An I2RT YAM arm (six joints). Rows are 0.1 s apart.
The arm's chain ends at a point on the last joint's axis. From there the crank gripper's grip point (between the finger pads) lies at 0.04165 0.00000 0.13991 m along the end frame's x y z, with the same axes.
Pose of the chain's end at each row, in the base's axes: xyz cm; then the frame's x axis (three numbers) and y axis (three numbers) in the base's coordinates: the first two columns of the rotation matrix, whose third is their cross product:
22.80, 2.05, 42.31, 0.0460, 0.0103, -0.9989, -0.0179, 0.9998, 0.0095
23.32, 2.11, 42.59, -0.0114, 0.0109, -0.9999, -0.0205, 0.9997, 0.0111
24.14, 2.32, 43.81, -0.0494, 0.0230, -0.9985, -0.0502, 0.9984, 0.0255
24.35, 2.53, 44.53, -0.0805, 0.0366, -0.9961, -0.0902, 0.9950, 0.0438
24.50, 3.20, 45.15, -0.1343, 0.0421, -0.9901, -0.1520, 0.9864, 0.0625
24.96, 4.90, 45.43, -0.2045, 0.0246, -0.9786, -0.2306, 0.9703, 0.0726
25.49, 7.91, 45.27, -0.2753, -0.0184, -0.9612, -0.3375, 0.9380, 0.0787
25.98, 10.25, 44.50, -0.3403, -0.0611, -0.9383, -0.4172, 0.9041, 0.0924
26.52, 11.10, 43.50, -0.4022, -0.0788, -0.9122, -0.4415, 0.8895, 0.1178
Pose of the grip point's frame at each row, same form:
36.97, 2.34, 38.80, 0.0460, 0.0103, -0.9989, -0.0179, 0.9998, 0.0095
37.26, 2.44, 38.27, -0.0114, 0.0109, -0.9999, -0.0205, 0.9997, 0.0111
37.89, 3.13, 38.98, -0.0494, 0.0230, -0.9985, -0.0502, 0.9984, 0.0255
37.90, 3.99, 39.31, -0.0805, 0.0366, -0.9961, -0.0902, 0.9950, 0.0438
37.64, 5.60, 39.26, -0.1343, 0.0421, -0.9901, -0.1520, 0.9864, 0.0625
37.42, 8.37, 38.66, -0.2045, 0.0246, -0.9786, -0.2306, 0.9703, 0.0726
36.94, 12.68, 37.57, -0.2753, -0.0184, -0.9612, -0.3375, 0.9380, 0.0787
36.35, 15.91, 35.93, -0.3403, -0.0611, -0.9383, -0.4172, 0.9041, 0.0924
36.07, 17.07, 34.21, -0.4022, -0.0788, -0.9122, -0.4415, 0.8895, 0.1178

